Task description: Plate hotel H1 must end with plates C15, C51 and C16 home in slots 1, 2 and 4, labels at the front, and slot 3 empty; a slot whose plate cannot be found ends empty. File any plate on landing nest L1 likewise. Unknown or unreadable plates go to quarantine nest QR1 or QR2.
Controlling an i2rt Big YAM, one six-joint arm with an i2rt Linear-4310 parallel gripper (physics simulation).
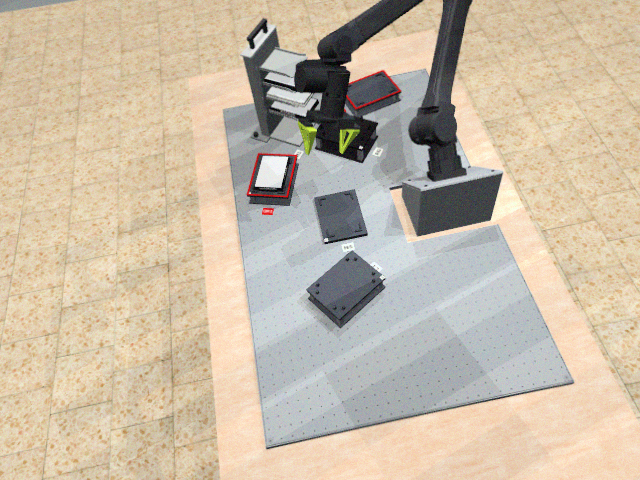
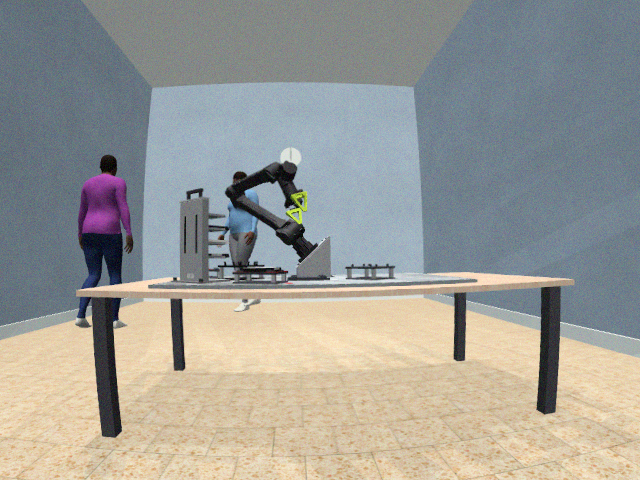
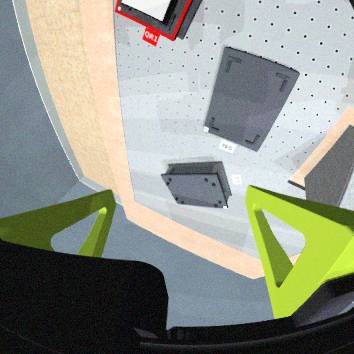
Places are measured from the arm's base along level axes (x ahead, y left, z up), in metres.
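Pixels of known places: gripper, fingertip midpoint: (image 1: 324,153) (image 2: 302,217) (image 3: 178,195); arm's base at its link origin: (image 1: 446,176) (image 2: 309,254).
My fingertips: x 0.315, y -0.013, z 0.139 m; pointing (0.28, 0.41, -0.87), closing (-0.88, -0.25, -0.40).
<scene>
For each thing: its top centre in the pictures, then the offset to it from my fingertips.
- white-topped plate at its top centre: (image 1: 271,171) (image 2: 260,267) 0.156 m ahead, 0.144 m right, 0.192 m down
- red-rimmed nest QR1 at its top centre: (image 1: 272,173) (image 2: 260,269) 0.156 m ahead, 0.144 m right, 0.200 m down
- Landing nest L1 at its top centre: (image 1: 345,281) (image 3: 191,194) (image 2: 369,263) 0.007 m back, 0.263 m left, 0.186 m down
- red-rimmed nest QR2 at its top centre: (image 1: 369,87) 0.182 m back, 0.449 m right, 0.200 m down
- low dark nest labelled N6 at its top centre: (image 3: 243,106) (image 1: 340,213) (image 2: 308,275) 0.022 m back, 0.017 m left, 0.228 m down
- black block at its top centre: (image 1: 345,124) (image 2: 241,261) 0.079 m back, 0.268 m right, 0.170 m down
Hotel H1 (image 1: 254,93) (image 2: 193,237) stands upright at the back left of the board. Pale and dark-edged pieces show on its shelves; their labels and exact slots are unreadable. A white-topped plate (image 1: 272,172) (image 3: 145,6) lies on the red-rimmed nest QR1 (image 1: 268,195) (image 3: 183,17); its label is not readable. Landing nest L1 (image 1: 345,286) (image 3: 197,187) is a dark raised block with pegs and shows no plate. The red-rimmed nest QR2 (image 1: 373,90) at the back shows no plate. My gripper (image 1: 325,149) (image 2: 299,212) (image 3: 178,195) is open and empty, high above the board.
A low dark nest labelled N6 (image 1: 341,215) (image 3: 252,100) lies between QR1 and L1. A black block (image 1: 356,149) stands right of H1, partly behind my gripper. My arm's base (image 1: 454,201) (image 2: 316,260) is at the board's right side. Two people (image 2: 104,206) (image 2: 242,214) stand beyond the table.
</scene>
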